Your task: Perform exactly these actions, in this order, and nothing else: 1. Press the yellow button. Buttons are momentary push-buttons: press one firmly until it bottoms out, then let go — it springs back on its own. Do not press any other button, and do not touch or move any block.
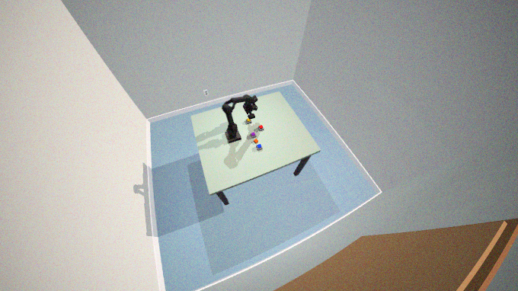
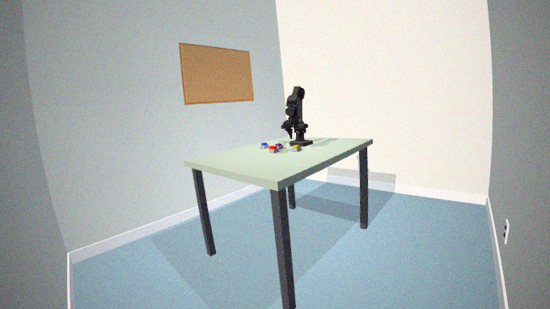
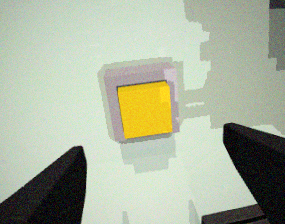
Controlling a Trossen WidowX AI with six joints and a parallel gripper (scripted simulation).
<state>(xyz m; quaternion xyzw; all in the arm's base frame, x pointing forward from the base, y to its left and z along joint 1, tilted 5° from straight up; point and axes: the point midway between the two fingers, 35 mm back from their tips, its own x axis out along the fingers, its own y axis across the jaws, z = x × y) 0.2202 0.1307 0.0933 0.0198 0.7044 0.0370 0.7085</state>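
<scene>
Now: gripper tip 5 cm above the yellow button. The rest, counted from my gripper tip: red button (13 cm to the right, 8 cm ahead, 5 cm below); purple button (19 cm to the right, 5 cm below, 2 cm behind); orange block (26 cm to the right, 7 cm below, 2 cm behind).
</scene>
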